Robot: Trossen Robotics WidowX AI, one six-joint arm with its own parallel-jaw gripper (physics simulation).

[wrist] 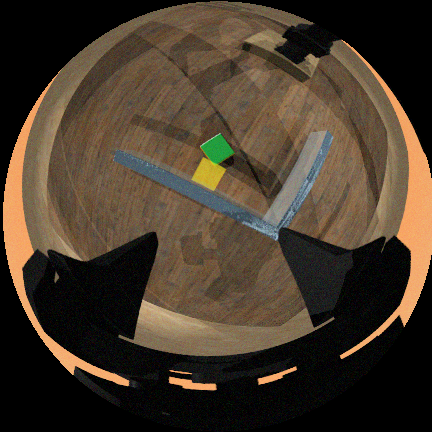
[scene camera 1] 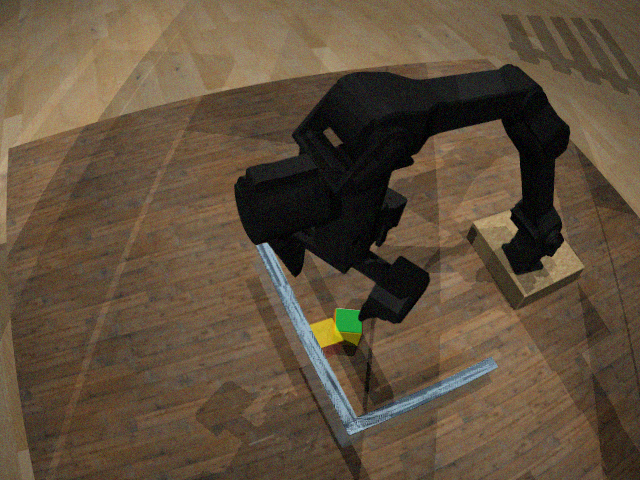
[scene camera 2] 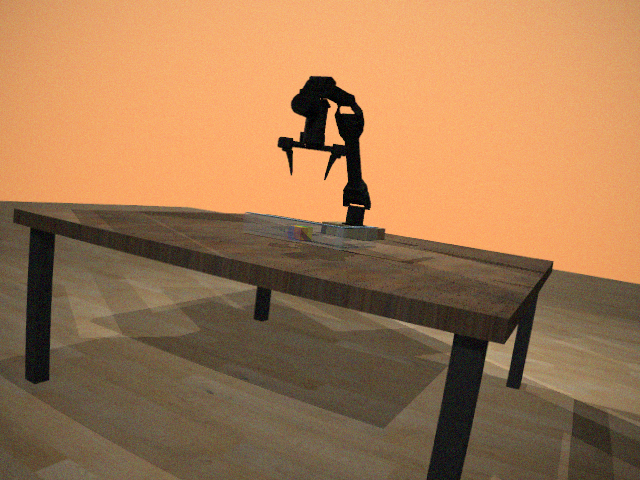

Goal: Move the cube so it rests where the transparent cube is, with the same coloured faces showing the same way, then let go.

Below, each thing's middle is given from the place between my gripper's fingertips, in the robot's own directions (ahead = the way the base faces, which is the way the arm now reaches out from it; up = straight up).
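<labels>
There is the transparent cube (scene camera 1: 328, 336), and my gripper is 16 cm above it, 3 cm to the left of it and 2 cm past it. The grey L-shaped rail (scene camera 1: 349, 429) I find 15 cm below my hand, 4 cm to the right of it and 10 cm behind it.
</labels>
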